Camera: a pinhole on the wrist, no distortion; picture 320 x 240 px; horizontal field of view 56.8 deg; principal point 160.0 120.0 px. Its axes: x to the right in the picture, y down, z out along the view. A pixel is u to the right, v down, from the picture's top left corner.
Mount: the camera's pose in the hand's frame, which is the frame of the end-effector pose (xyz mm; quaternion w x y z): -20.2 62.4 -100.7 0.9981 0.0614 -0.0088 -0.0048
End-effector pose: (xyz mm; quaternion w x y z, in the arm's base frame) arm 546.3 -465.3 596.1 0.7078 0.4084 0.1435 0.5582
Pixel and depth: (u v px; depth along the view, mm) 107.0 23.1 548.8
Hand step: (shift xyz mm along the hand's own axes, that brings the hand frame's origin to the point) -130.0 -182.1 420.2
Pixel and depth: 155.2 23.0 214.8
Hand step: -28.2 -33.7 103.8
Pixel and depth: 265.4 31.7 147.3
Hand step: 29.2 0.2 41.0
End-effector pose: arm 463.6 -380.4 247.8 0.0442 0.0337 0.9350 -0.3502
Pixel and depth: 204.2 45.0 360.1
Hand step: 26.3 -72.9 246.3
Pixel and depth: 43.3 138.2 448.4
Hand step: -204.9 36.7 344.6
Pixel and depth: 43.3 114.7 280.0
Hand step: -135.7 24.3 174.7
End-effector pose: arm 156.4 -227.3 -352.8 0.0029 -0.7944 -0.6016 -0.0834
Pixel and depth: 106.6 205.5 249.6
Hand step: -69.2 103.9 155.1
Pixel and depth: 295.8 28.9 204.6
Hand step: 69.4 -26.2 96.2
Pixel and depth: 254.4 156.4 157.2
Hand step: 27.2 61.8 58.5
